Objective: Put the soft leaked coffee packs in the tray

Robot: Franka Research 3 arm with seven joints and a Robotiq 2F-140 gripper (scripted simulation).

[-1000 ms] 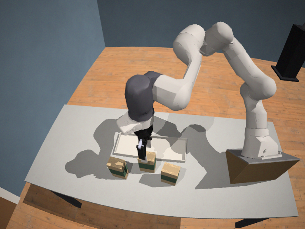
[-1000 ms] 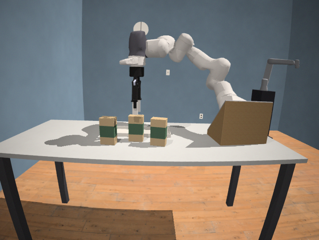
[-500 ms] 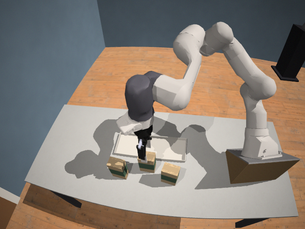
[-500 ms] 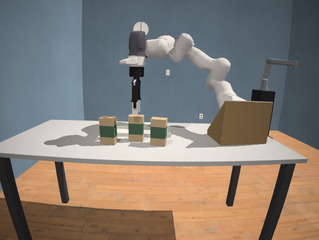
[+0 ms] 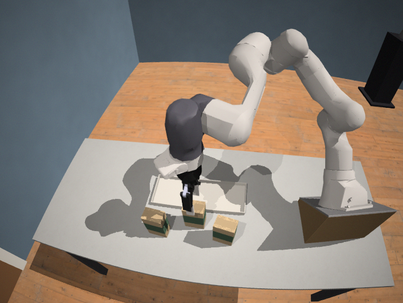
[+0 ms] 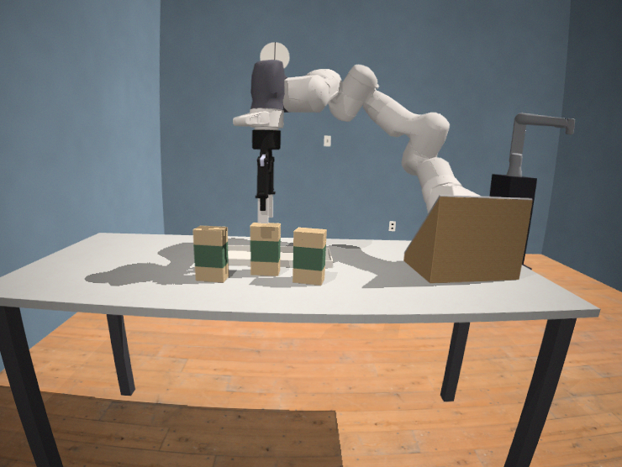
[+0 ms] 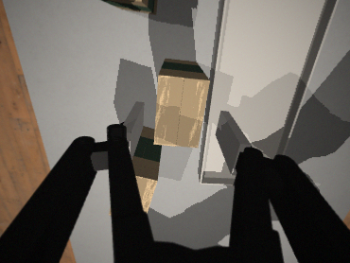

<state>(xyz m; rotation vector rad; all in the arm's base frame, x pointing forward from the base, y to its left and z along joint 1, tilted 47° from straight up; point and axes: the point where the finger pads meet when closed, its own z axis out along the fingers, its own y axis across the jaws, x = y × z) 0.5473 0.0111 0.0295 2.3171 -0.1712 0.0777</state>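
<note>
Right now my hand is 10 mm past the tray, 130 mm to the left of it and 170 mm above it.
</note>
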